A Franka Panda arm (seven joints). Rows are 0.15 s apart.
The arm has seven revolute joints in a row. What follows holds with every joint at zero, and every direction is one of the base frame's. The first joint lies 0.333 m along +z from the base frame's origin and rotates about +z. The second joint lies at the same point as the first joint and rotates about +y. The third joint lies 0.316 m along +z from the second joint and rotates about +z. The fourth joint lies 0.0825 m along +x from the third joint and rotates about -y. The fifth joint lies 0.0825 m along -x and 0.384 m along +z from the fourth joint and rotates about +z. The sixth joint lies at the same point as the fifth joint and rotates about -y. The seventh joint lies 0.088 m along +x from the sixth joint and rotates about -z. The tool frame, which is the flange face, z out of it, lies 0.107 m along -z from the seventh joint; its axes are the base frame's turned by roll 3.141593, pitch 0 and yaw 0 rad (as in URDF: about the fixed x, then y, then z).
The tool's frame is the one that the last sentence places.
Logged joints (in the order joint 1, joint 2, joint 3, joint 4, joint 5, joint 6, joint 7), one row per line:
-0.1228 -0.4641 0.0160 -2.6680 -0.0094 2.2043 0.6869
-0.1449 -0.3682 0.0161 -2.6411 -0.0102 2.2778 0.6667
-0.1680 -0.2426 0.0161 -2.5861 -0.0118 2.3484 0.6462
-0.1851 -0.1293 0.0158 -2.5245 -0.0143 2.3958 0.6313
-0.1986 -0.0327 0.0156 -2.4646 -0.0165 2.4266 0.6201
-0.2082 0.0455 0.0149 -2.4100 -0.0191 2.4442 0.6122
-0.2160 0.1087 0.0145 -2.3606 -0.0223 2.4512 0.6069
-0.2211 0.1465 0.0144 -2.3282 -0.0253 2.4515 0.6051
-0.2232 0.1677 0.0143 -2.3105 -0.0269 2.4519 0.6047
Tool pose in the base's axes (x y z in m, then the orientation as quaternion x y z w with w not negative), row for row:
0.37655 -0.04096 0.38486 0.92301 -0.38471 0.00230 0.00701
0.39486 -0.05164 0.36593 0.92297 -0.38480 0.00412 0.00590
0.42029 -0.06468 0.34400 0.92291 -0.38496 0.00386 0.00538
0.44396 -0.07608 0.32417 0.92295 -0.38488 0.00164 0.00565
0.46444 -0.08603 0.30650 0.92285 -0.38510 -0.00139 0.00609
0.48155 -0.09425 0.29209 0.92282 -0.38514 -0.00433 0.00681
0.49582 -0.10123 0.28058 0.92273 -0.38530 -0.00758 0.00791
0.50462 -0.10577 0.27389 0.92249 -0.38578 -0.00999 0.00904
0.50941 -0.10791 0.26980 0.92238 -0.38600 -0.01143 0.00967
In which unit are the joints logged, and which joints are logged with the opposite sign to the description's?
The joints are logged in radians. Opposite sign: none.
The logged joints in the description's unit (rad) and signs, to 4 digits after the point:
-0.1228 -0.4641 0.0160 -2.6680 -0.0094 2.2043 0.6869
-0.1449 -0.3682 0.0161 -2.6411 -0.0102 2.2778 0.6667
-0.1680 -0.2426 0.0161 -2.5861 -0.0118 2.3484 0.6462
-0.1851 -0.1293 0.0158 -2.5245 -0.0143 2.3958 0.6313
-0.1986 -0.0327 0.0156 -2.4646 -0.0165 2.4266 0.6201
-0.2082 0.0455 0.0149 -2.4100 -0.0191 2.4442 0.6122
-0.2160 0.1087 0.0145 -2.3606 -0.0223 2.4512 0.6069
-0.2211 0.1465 0.0144 -2.3282 -0.0253 2.4515 0.6051
-0.2232 0.1677 0.0143 -2.3105 -0.0269 2.4519 0.6047

